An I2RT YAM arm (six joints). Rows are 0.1 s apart.
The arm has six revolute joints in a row. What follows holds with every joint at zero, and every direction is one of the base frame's. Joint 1 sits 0.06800 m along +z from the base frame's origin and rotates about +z. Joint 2 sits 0.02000 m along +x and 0.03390 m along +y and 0.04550 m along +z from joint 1 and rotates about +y. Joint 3 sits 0.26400 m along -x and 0.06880 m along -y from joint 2 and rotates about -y. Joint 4 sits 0.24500 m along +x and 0.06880 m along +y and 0.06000 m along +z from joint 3 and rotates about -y. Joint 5 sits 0.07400 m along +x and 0.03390 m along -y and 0.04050 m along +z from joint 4 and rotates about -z. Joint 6 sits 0.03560 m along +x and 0.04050 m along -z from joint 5 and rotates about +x. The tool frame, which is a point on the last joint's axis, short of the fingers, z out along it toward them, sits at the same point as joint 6; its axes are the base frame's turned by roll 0.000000, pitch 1.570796 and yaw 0.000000 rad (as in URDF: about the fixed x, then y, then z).
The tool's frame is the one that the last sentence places.
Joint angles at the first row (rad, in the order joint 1, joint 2, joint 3, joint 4, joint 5, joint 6):
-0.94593 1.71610 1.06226 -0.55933 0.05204 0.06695
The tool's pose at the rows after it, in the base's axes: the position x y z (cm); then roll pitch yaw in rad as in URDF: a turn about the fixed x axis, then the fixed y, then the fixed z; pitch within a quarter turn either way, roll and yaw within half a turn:
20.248, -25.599, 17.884, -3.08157, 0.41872, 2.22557
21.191, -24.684, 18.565, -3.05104, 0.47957, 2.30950
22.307, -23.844, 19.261, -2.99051, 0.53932, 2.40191
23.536, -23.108, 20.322, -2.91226, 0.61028, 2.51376
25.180, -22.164, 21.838, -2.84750, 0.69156, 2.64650
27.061, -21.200, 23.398, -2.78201, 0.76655, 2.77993
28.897, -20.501, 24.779, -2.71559, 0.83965, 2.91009
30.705, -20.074, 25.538, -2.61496, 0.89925, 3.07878
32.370, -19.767, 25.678, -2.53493, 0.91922, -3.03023
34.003, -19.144, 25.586, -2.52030, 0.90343, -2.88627
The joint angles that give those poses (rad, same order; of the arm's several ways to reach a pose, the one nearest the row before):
-0.89407 1.68129 1.04666 -0.51874 0.06893 0.02010
-0.85253 1.64880 1.02678 -0.46765 0.08111 -0.01819
-0.80598 1.62536 1.01570 -0.41416 0.11681 -0.05727
-0.75983 1.60202 1.01396 -0.35167 0.15249 -0.10934
-0.70520 1.58123 1.02821 -0.28953 0.15684 -0.16337
-0.64863 1.57571 1.05837 -0.23364 0.15433 -0.20782
-0.60308 1.58477 1.09379 -0.17014 0.13935 -0.24733
-0.56813 1.61072 1.11933 -0.08060 0.11242 -0.30796
-0.54309 1.64924 1.14742 -0.02059 0.05472 -0.37869
-0.51526 1.69113 1.19214 -0.02859 -0.02722 -0.44590

